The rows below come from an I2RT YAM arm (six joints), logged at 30 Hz.
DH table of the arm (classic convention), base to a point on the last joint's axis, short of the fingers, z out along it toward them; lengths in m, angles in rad. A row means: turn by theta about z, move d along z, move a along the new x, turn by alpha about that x. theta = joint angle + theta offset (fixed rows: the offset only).
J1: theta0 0  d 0.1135  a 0.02  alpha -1.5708
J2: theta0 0  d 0  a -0.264  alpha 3.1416
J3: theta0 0.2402  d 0  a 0.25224  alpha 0
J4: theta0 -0.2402  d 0  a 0.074  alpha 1.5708
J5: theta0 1.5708  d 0  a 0  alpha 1.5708
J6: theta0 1.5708  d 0.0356  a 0  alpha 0
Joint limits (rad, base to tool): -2.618..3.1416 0..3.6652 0..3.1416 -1.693..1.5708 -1.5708..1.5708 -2.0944..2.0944
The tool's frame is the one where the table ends.
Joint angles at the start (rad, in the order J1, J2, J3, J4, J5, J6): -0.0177, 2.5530, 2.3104, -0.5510, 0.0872, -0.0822
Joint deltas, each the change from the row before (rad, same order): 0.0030, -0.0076, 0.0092, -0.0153, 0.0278, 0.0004; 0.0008, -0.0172, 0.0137, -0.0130, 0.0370, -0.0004; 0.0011, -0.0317, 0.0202, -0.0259, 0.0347, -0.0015; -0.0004, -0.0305, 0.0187, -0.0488, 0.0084, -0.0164; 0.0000, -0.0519, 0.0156, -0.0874, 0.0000, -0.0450; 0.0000, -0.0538, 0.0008, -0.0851, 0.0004, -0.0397; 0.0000, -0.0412, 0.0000, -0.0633, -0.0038, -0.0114
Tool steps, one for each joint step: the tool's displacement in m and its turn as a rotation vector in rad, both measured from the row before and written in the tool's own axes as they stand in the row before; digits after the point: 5 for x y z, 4 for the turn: -0.00350, -0.00002, -0.00515, 0.0257, 0.0004, -0.0016; -0.00786, -0.00269, -0.01020, 0.0378, -0.0148, 0.0014; -0.01260, -0.00441, -0.01798, 0.0359, -0.0229, 0.0021; -0.00900, -0.00452, -0.01709, 0.0087, 0.0005, -0.0161; -0.00912, -0.00622, -0.02673, -0.0024, 0.0194, -0.0489; -0.00393, -0.00566, -0.02540, -0.0045, 0.0296, -0.0456; -0.00138, -0.00409, -0.01972, -0.0078, 0.0206, -0.0157
